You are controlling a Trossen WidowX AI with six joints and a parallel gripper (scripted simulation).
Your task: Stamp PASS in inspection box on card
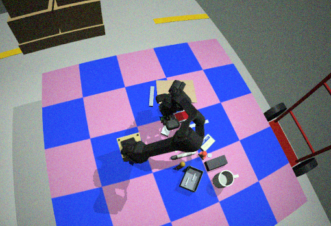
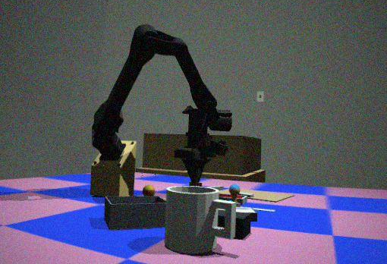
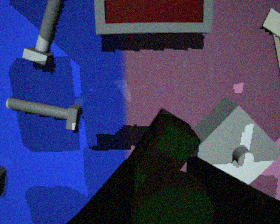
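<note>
Now: gripper tip 100 mm short of the ink pad, 10 mm to the left of it and 40 mm above it. Also, from my gripper tip: grey block 10 mm behind, 170 mm to the left, 40 mm below; white card 30 mm ahead, 130 mm to the right, 50 mm below; green-knobbed PASS stamp right at my gripper tip.
</note>
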